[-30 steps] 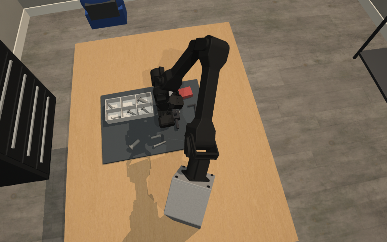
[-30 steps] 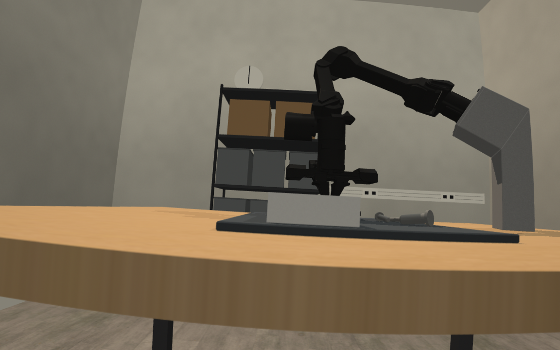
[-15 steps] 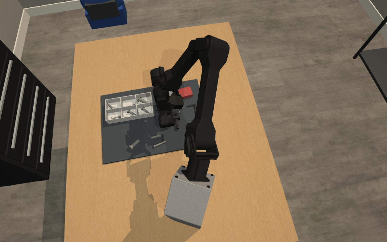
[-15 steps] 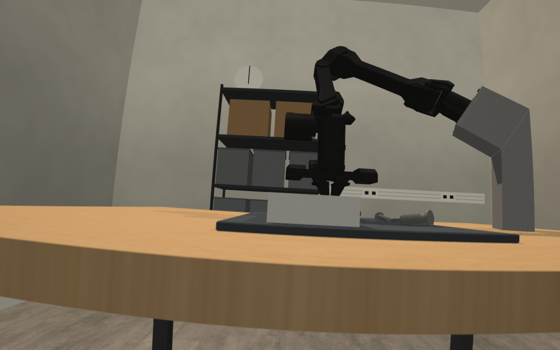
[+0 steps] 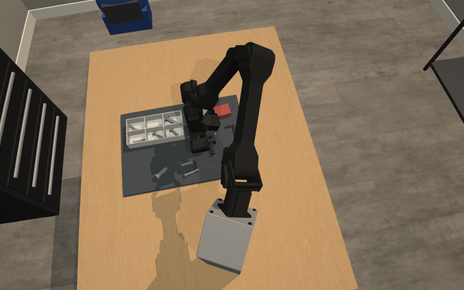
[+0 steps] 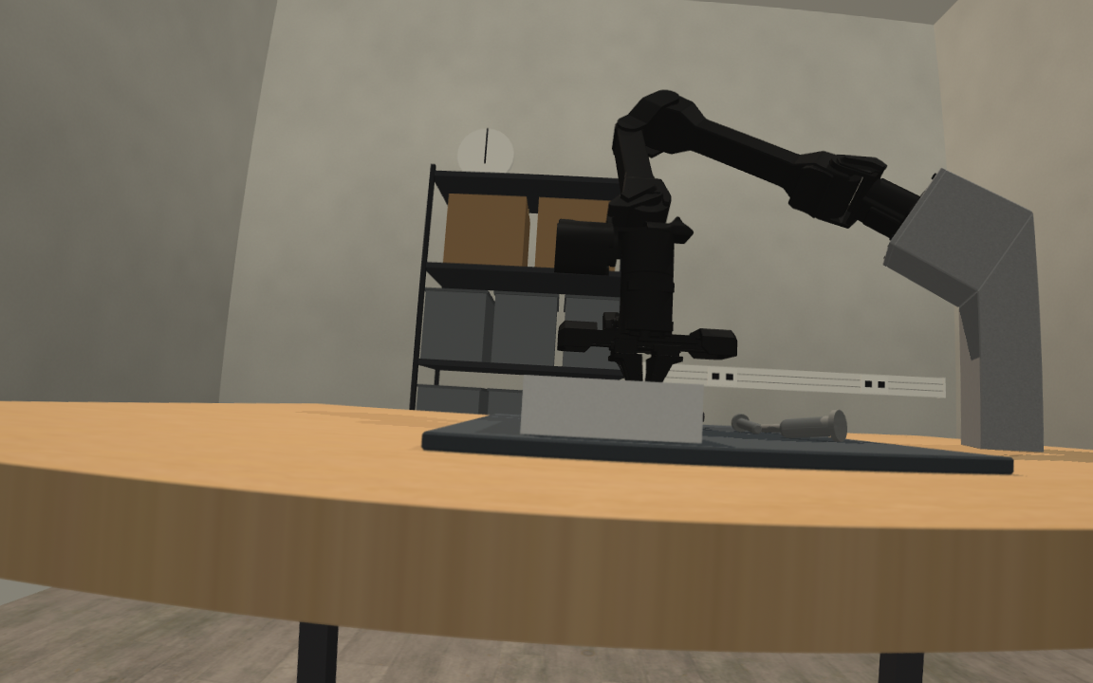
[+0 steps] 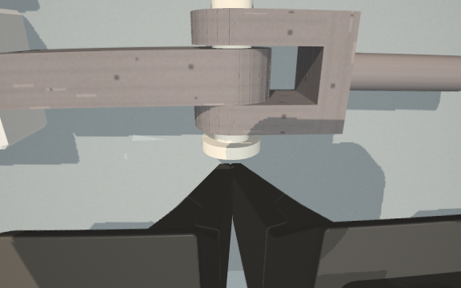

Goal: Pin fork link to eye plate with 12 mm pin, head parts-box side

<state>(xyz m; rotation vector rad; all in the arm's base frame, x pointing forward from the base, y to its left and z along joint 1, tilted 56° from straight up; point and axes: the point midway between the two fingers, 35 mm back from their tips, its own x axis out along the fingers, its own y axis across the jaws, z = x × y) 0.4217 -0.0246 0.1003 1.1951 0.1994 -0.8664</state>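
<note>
Right now my hand is 4 cm to the left of the grey eye plate and 3 cm above it. The rest, counted from my hand: long strip (5 cm behind, 12 cm to the right, 3 cm below); dark mat (2 cm ahead, 6 cm to the left, 4 cm below); mount block (7 cm ahead, 7 cm to the right, 2 cm below).
</note>
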